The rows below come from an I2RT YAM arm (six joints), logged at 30 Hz.
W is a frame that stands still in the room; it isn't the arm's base.
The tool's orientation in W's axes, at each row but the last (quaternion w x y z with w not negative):
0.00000, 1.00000, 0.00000, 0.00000
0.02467, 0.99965, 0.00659, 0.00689
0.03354, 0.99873, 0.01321, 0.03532
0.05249, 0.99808, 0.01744, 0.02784
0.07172, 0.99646, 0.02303, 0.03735
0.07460, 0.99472, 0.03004, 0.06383
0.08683, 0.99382, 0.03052, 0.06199
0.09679, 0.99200, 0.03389, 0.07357
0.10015, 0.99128, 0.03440, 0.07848
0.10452, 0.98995, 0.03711, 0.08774
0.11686, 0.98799, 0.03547, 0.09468
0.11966, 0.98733, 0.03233, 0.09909
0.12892, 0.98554, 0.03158, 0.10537
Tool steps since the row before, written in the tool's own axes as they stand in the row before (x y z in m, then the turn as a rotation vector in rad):
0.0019, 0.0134, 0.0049, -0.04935, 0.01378, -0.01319
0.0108, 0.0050, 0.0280, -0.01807, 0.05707, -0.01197
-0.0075, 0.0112, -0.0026, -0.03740, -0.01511, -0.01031
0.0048, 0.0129, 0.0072, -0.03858, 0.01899, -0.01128
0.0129, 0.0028, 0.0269, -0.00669, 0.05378, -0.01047
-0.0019, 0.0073, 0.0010, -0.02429, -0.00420, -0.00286
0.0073, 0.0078, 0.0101, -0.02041, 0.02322, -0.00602
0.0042, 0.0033, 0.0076, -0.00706, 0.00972, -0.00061
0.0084, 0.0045, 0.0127, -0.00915, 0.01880, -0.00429
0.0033, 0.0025, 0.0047, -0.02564, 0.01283, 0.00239
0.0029, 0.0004, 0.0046, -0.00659, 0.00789, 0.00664
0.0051, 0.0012, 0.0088, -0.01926, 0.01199, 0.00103
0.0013, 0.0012, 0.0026, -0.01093, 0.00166, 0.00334
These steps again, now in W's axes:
0.0019, -0.0134, -0.0049, -0.04935, -0.01378, 0.01319
0.0113, -0.0062, -0.0276, -0.01750, -0.05665, 0.01453
-0.0074, -0.0112, 0.0028, -0.03839, 0.01468, 0.00663
0.0056, -0.0134, -0.0055, -0.03854, -0.01916, 0.01114
0.0151, -0.0059, -0.0252, -0.00530, -0.05203, 0.01764
-0.0014, -0.0075, -0.0001, -0.02464, 0.00288, -0.00081
0.0089, -0.0089, -0.0076, -0.01983, -0.02327, 0.00757
0.0055, -0.0043, -0.0061, -0.00655, -0.00998, 0.00152
0.0106, -0.0061, -0.0101, -0.00873, -0.01832, 0.00662
0.0042, -0.0031, -0.0034, -0.02403, -0.01535, -0.00382
0.0038, -0.0012, -0.0038, -0.00478, -0.00975, -0.00564
0.0068, -0.0027, -0.0071, -0.01815, -0.01354, -0.00169
0.0019, -0.0017, -0.0019, -0.00989, -0.00341, -0.00490

